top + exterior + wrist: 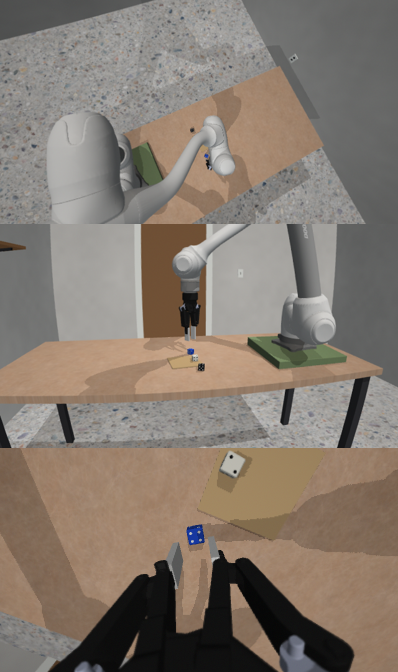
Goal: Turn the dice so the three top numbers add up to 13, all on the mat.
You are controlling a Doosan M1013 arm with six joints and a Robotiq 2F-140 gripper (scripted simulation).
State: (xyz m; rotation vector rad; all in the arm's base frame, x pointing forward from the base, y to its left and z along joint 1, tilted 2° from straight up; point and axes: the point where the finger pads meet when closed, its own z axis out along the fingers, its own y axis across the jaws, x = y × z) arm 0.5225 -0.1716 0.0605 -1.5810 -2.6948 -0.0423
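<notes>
My hand is 90 mm above the blue die. From my hand the other things lie so: white die: 10 mm ahead, 110 mm to the left, 90 mm below; tan mat: 60 mm ahead, 110 mm to the left, 100 mm below; black die: 20 mm ahead, 220 mm to the left, 90 mm below.
</notes>
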